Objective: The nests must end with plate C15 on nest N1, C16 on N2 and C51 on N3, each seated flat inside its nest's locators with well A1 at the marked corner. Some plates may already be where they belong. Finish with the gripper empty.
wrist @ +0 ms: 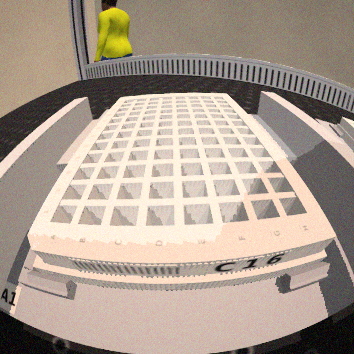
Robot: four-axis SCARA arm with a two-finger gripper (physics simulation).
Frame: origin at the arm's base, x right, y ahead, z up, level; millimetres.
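Seen in the pictures: gripper, fingertip midpoint: (174,104).
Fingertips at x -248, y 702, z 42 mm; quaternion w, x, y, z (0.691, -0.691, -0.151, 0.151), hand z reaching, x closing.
A point is followed by its place in that frame.
Plate C16 (175,235), a pale well plate, lies level in the middle of the wrist view. Its label faces the front and its letters A to H run left to right along the front edge. It sits on a pale nest (175,305) with low locators at the front left and front right corners. The nest's A1 mark (8,297) is at the front left, on the same side as row A. My gripper (174,104) @[x -248, y 702, z 42 mm] is shut on plate C16, with one finger against each long side. The nest's number does not show. Plates C15 and C51 cannot be made out.
Part of another pale fixture (347,125) @[x -116, y 769, z 36 mm] shows at the right edge, beyond the right finger. A grey slatted rail (200,65) @[x -323, y 1004, z 35 mm] runs along the back of the dark table (30,117) @[x -505, y 724, z 13 mm]. A person in a yellow top (116,32) stands behind the rail at the left.
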